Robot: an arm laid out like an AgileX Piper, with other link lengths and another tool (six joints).
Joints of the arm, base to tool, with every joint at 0 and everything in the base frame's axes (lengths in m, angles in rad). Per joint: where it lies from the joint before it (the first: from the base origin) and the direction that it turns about. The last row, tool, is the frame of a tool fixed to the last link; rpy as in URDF.
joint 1: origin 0.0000 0.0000 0.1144 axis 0 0 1
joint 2: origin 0.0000 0.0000 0.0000 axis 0 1 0
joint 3: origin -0.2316 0.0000 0.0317 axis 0 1 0
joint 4: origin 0.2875 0.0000 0.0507 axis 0.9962 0 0.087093
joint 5: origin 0.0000 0.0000 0.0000 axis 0 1 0
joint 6: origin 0.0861 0.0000 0.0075 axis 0.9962 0 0.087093
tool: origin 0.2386 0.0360 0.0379 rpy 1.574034 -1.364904 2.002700
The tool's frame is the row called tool.
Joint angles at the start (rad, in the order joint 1, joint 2, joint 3, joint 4, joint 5, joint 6): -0.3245, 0.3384, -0.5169, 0.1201, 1.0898, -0.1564
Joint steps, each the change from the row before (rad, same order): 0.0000, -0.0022, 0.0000, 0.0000, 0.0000, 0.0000; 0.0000, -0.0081, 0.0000, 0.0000, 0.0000, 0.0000; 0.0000, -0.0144, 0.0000, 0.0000, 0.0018, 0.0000; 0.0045, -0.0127, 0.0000, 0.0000, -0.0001, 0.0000; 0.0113, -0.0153, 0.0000, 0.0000, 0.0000, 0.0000; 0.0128, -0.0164, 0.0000, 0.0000, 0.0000, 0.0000; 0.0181, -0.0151, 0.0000, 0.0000, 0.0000, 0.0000; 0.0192, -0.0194, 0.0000, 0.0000, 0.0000, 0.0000; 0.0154, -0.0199, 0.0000, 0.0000, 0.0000, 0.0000; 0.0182, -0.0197, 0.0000, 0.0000, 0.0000, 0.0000
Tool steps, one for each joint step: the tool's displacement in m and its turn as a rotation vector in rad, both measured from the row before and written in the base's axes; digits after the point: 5 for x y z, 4 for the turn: 0.00004, -0.00001, 0.00065, -0.0007, -0.0021, 0.0000; 0.00013, -0.00004, 0.00239, -0.0026, -0.0077, 0.0000; -0.00019, 0.00010, 0.00383, -0.0041, -0.0119, 0.0002; 0.00025, 0.00131, 0.00377, -0.0041, -0.0121, 0.0045; 0.00034, 0.00339, 0.00451, -0.0047, -0.0146, 0.0113; 0.00026, 0.00387, 0.00484, -0.0049, -0.0157, 0.0128; 0.00021, 0.00551, 0.00445, -0.0043, -0.0145, 0.0181; 0.00000, 0.00587, 0.00572, -0.0051, -0.0187, 0.0192; -0.00023, 0.00474, 0.00586, -0.0049, -0.0193, 0.0154; -0.00042, 0.00561, 0.00580, -0.0046, -0.0192, 0.0182
